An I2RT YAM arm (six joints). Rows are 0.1 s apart.
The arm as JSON. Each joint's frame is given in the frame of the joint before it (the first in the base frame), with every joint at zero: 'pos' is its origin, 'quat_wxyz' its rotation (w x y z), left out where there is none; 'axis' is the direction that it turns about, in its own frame. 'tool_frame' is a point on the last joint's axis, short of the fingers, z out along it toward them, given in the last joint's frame.
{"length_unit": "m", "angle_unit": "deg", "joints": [
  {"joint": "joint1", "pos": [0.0, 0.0, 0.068], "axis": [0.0, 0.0, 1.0]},
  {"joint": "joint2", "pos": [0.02, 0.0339, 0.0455], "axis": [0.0, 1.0, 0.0]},
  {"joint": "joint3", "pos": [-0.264, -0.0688, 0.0], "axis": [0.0, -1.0, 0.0]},
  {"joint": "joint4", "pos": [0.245, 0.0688, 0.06], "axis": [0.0, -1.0, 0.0]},
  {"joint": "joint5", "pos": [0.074, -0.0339, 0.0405], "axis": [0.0, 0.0, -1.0]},
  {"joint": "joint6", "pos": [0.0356, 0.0, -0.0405], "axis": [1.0, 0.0, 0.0]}
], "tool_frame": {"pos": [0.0, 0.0, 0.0], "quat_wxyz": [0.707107, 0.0, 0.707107, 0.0]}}
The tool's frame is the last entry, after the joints.
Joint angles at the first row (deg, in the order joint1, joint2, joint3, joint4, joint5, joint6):
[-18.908 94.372 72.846 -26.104 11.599 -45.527]
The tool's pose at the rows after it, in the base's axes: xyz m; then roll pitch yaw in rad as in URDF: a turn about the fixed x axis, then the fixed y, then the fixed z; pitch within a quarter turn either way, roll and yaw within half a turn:
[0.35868 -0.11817 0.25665 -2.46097 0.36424 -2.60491]
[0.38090 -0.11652 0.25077 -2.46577 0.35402 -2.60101]
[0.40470 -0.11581 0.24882 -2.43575 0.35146 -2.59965]
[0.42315 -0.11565 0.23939 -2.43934 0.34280 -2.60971]
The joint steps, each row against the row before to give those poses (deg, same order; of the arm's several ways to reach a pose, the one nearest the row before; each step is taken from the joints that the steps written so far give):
[1.848 3.350 2.555 0.352 0.962 0.350]
[1.234 4.835 4.569 -0.439 0.798 0.527]
[1.142 4.744 5.260 0.440 2.015 0.439]
[0.707 4.399 3.962 -0.266 0.970 0.791]

